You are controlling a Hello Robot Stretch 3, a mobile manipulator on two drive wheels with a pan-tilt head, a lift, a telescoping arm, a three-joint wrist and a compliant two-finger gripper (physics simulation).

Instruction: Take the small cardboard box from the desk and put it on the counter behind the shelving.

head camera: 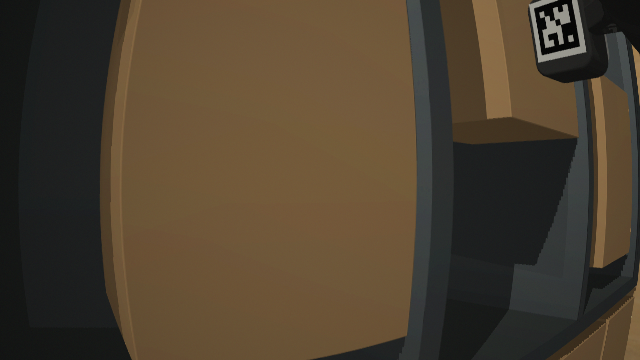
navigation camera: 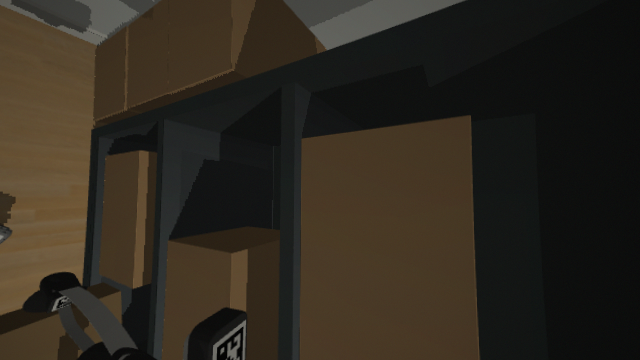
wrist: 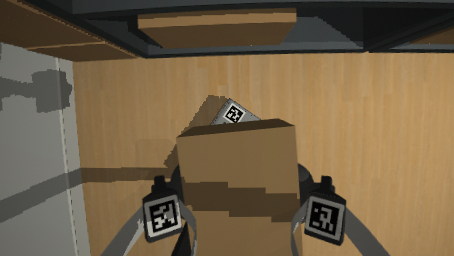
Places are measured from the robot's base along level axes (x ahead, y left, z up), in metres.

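Pixels of known places: gripper, fingertip midpoint: (navigation camera: 45, 329) (wrist: 241, 182).
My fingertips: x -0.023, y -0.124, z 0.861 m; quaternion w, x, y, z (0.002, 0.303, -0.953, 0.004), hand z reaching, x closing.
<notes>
Behind a point stands the place of what it marks.
The small cardboard box (wrist: 237, 160) @[x -0.004, y -0.145, z 0.914 m] (navigation camera: 30, 345) @[x -0.025, y -0.103, z 0.913 m] is between the two fingers of my gripper (wrist: 241, 182) @[x -0.023, y -0.124, z 0.861 m] in the wrist view. The fingers press on its two long sides, and the box hides the floor under it. In the navigation camera it shows at the lower left, partly behind grey finger strips. The dark shelving (head camera: 442, 200) @[x 0.215, y -0.270, z 0.976 m] (navigation camera: 290, 225) @[x 0.195, y -0.284, z 0.983 m] (wrist: 225, 6) @[x 0.145, y -0.320, z 0.521 m] fills much of the head and navigation views and runs along the top of the wrist view. Neither the desk nor the counter can be made out.
Large boxes (head camera: 265, 175) @[x 0.211, y -0.298, z 1.144 m] (navigation camera: 385, 225) @[x 0.216, y -0.294, z 1.150 m] (wrist: 220, 32) stand in shelving compartments. More boxes (navigation camera: 190, 55) @[x 0.534, y -0.045, z 0.650 m] (wrist: 30, 25) @[x 0.546, y -0.043, z 0.468 m] adjoin the shelving's edge. A grey wall (wrist: 30, 150) @[x 0.527, y 0.378, z 0.254 m] is left in the wrist view. A tagged grey part (wrist: 234, 115) @[x -0.004, y -0.128, z 0.160 m] shows beyond the held box, above the wooden floor (wrist: 380, 125) @[x -0.548, y -0.441, z 0.000 m].
</notes>
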